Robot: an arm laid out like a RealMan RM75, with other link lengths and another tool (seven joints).
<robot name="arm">
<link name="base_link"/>
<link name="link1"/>
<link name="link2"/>
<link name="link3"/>
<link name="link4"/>
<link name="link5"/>
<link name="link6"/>
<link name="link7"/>
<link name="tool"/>
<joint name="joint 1" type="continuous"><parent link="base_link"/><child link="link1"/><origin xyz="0 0 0.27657" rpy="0 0 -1.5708"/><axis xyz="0 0 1"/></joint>
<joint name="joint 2" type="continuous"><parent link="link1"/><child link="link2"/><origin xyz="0 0 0" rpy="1.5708 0 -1.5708"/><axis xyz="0 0 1"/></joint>
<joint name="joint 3" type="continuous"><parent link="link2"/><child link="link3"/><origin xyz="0 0.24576 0" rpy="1.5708 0 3.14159"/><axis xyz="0 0 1"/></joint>
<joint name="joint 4" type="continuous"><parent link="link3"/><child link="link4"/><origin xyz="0 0 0" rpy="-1.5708 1.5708 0"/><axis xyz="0 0 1"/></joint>
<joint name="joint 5" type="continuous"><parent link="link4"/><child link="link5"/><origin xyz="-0.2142 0 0" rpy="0 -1.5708 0"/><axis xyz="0 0 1"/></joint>
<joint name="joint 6" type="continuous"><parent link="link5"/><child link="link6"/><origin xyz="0 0 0" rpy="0 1.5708 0"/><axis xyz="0 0 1"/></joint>
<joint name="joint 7" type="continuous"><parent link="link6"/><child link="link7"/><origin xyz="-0.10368 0 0" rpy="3.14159 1.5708 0"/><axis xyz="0 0 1"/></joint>
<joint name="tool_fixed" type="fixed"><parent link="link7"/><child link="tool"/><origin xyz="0.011 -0.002 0.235" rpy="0 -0.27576 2.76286"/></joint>
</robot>
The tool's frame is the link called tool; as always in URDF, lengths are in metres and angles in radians. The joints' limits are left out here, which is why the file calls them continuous.
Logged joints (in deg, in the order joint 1, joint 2, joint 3, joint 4, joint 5, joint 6, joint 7), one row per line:
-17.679, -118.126, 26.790, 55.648, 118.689, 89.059, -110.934
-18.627, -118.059, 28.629, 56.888, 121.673, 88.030, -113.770
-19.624, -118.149, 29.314, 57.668, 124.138, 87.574, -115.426
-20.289, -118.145, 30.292, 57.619, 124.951, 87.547, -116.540
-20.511, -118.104, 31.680, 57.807, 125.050, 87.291, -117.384
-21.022, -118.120, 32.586, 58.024, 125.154, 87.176, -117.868
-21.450, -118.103, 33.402, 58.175, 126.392, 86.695, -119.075
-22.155, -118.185, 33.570, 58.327, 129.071, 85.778, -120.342
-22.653, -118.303, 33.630, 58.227, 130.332, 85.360, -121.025
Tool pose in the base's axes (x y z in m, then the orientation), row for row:
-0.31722, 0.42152, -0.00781, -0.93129, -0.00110, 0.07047, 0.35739
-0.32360, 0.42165, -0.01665, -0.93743, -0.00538, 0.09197, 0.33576
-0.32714, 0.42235, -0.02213, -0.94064, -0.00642, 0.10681, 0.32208
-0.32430, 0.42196, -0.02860, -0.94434, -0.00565, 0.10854, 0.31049
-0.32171, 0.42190, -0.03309, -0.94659, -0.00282, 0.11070, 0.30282
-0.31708, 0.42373, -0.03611, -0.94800, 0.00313, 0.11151, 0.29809
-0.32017, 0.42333, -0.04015, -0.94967, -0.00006, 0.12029, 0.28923
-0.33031, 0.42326, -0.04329, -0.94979, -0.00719, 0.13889, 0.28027
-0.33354, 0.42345, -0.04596, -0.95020, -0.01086, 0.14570, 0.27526
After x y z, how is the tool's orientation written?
As a quaternion, x y z w.
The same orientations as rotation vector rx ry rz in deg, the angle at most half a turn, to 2 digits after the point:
-137.73, -0.16, 10.42
-140.09, -0.80, 13.74
-141.51, -0.97, 16.07
-142.88, -0.85, 16.42
-143.77, -0.43, 16.81
-144.32, 0.48, 16.98
-145.22, -0.01, 18.39
-145.89, -1.10, 21.33
-146.33, -1.67, 22.44

